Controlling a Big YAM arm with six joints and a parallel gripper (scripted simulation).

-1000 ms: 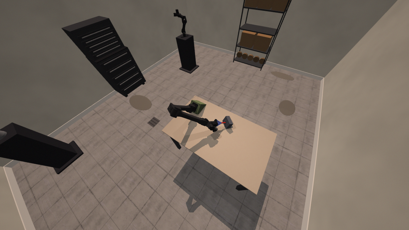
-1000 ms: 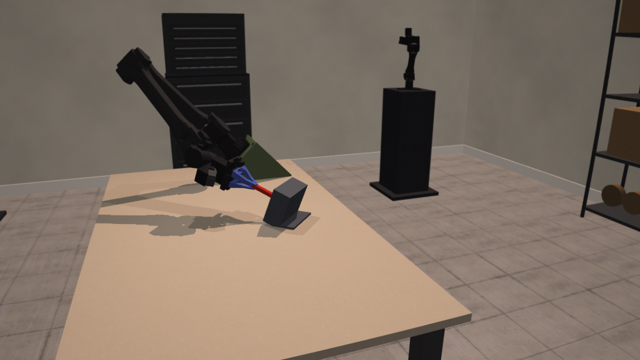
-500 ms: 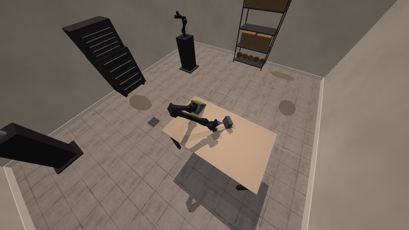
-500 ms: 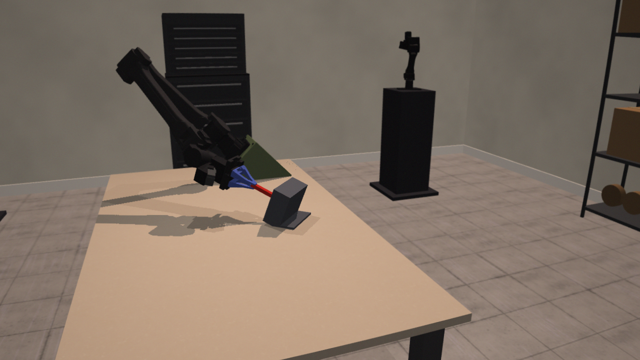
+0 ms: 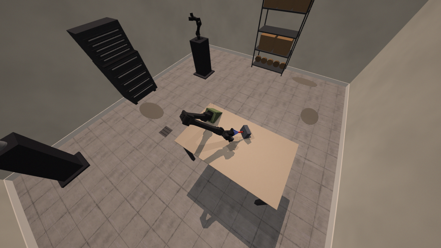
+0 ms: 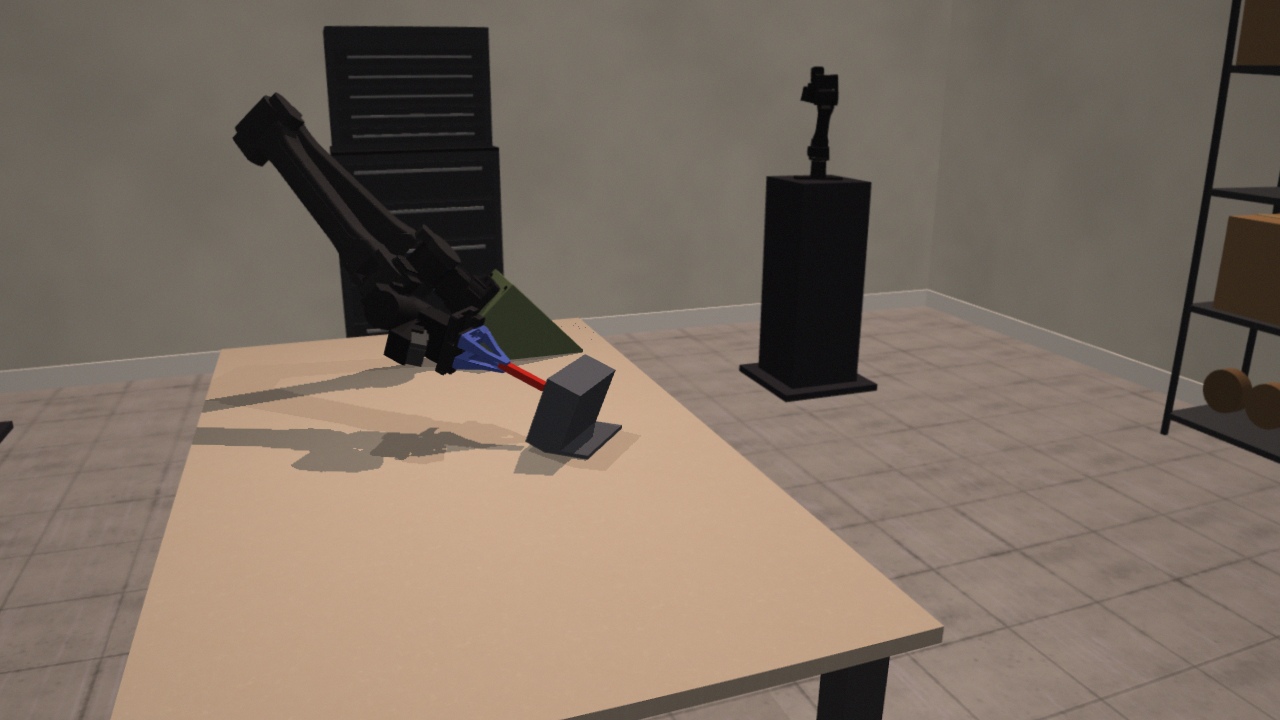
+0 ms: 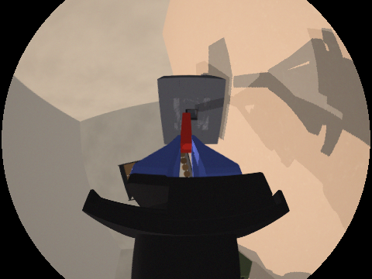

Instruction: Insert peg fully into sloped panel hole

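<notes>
Now: the flat base plate 110 mm to the left of my hand, 100 mm below it and 80 mm ahead of it. Round my hand: red peg (30 mm to the left, 20 mm ahead, 10 mm below).
</notes>
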